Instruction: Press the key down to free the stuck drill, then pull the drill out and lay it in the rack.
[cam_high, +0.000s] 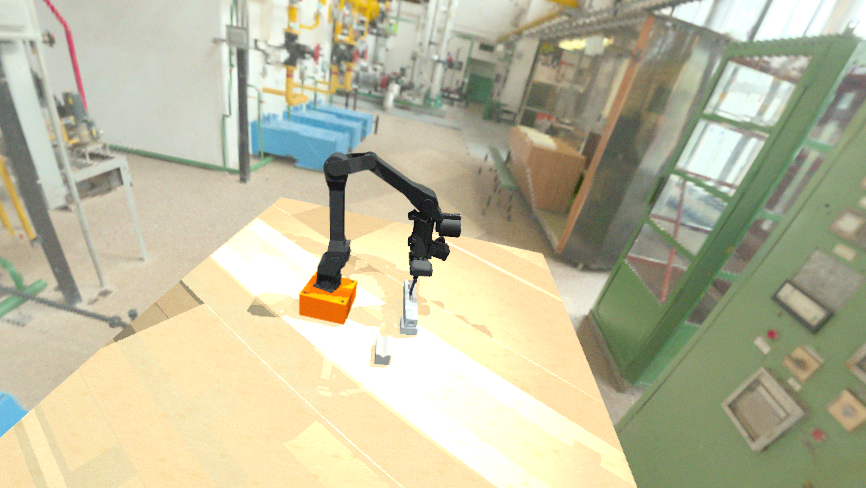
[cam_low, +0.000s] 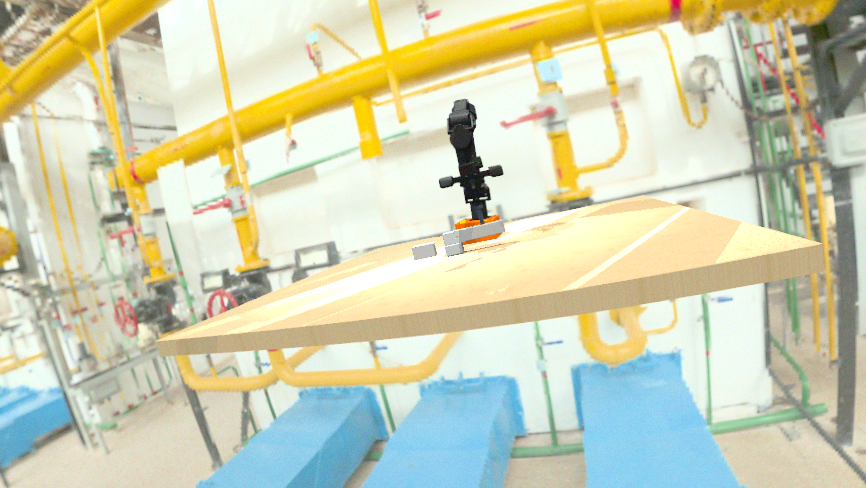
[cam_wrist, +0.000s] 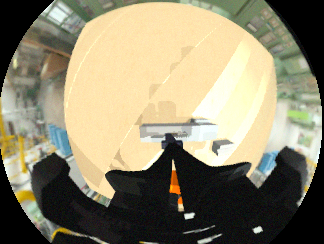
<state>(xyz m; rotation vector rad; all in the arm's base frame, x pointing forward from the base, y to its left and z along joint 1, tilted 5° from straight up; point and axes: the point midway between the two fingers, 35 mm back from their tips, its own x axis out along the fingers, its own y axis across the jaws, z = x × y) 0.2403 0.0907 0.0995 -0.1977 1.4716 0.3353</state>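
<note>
The pale drill is 80 mm below my gripper tip, 50 mm to the right of it and 10 mm ahead of it. The rest, counted from my gripper tip: grey rack (210 mm to the right, 110 mm below, 10 mm behind).
</note>
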